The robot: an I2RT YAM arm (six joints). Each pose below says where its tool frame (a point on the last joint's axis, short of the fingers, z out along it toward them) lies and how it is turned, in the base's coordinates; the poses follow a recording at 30 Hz.
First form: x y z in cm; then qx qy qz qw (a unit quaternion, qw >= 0).
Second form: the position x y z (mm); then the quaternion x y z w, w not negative. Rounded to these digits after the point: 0 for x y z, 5 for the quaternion.
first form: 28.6, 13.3, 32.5, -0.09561, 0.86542, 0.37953, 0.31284
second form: 286, 133, 325, -0.09561, 0.86542, 0.37953, 0.31284
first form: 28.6, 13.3, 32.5, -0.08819, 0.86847, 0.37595, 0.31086
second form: 286, 133, 325, -0.08819, 0.86847, 0.37595, 0.31086
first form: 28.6, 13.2, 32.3, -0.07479, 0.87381, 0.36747, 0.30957
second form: 286, 132, 323, -0.07479, 0.87381, 0.36747, 0.30957
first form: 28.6, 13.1, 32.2, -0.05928, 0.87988, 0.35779, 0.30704
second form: 286, 131, 322, -0.05928, 0.87988, 0.35779, 0.30704
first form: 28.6, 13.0, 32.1, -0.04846, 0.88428, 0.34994, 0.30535
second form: 286, 130, 321, -0.04846, 0.88428, 0.34994, 0.30535
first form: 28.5, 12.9, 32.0, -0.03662, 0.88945, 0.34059, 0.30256
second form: 285, 129, 320, -0.03662, 0.88945, 0.34059, 0.30256
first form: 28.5, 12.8, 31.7, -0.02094, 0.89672, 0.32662, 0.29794
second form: 285, 128, 317, -0.02094, 0.89672, 0.32662, 0.29794
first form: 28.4, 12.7, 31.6, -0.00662, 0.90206, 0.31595, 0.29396
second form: 284, 127, 316, -0.00662, 0.90206, 0.31595, 0.29396
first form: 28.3, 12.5, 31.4, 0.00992, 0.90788, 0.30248, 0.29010
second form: 283, 125, 314, 0.00992, 0.90788, 0.30248, 0.29010
